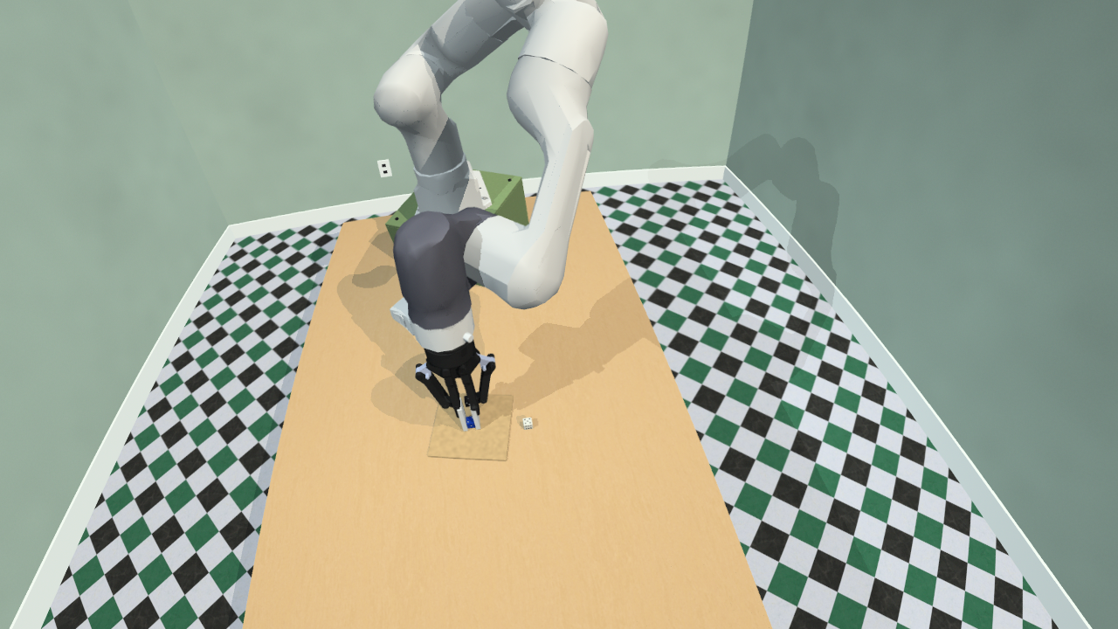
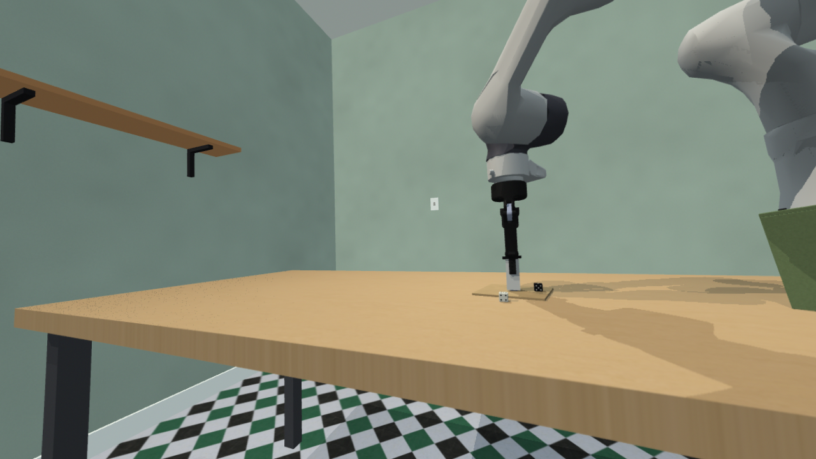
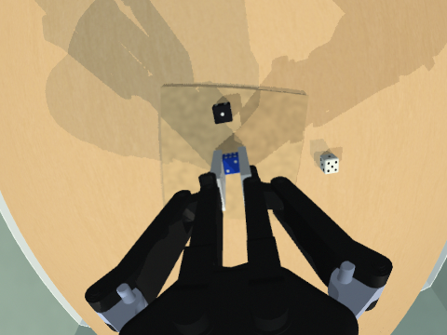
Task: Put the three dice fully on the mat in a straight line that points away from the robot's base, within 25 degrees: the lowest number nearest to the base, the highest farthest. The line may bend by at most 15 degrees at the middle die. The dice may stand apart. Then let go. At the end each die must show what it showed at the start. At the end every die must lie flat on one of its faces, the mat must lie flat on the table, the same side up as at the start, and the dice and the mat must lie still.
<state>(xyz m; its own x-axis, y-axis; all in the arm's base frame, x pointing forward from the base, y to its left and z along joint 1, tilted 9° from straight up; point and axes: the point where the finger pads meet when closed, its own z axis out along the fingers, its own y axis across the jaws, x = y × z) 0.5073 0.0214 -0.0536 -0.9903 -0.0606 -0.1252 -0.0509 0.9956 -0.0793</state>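
My hand is 30 mm above the blue die. Round my hand: black die: 50 mm behind, 30 mm below; tan mat: 40 mm below; white die: 10 mm ahead, 100 mm to the left, 30 mm below.
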